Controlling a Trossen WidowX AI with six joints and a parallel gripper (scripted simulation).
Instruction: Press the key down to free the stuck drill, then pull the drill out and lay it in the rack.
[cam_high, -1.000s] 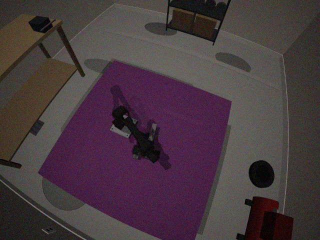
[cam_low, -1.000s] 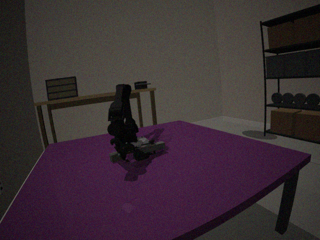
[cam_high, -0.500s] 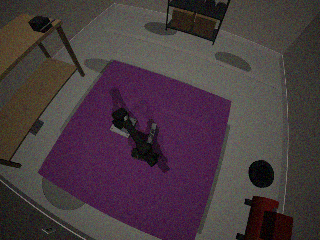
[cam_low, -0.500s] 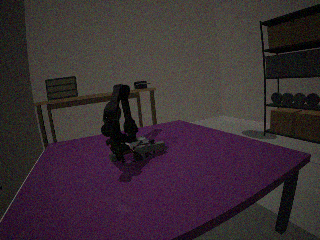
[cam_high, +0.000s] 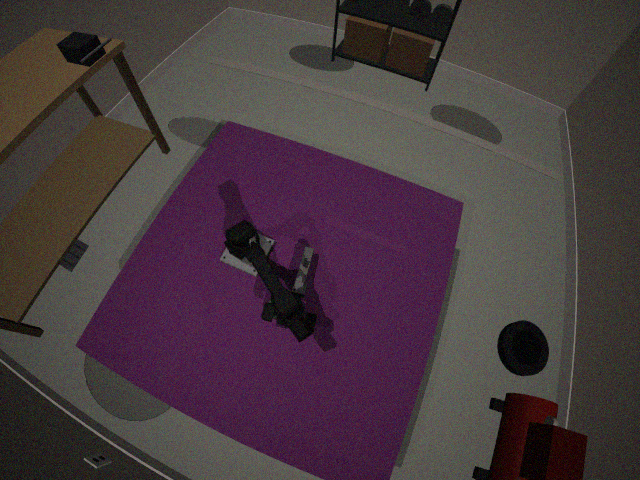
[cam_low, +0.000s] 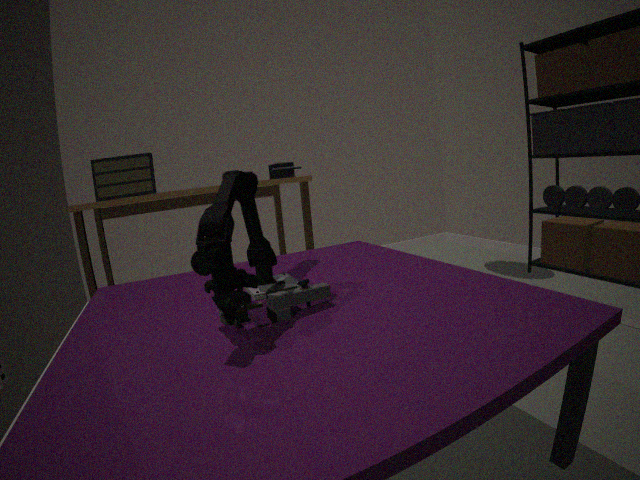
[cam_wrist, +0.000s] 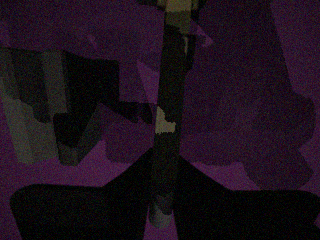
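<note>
Right now the drill is 10 mm behind my gripper tip, 40 mm to the left of it and 30 mm above it. Round my gripper tip: dark key (70 mm behind, 220 mm to the left, 30 mm above); small grey block (80 mm behind, 10 mm to the left); long grey fixture (60 mm behind, 190 mm to the left, 10 mm above).
</note>
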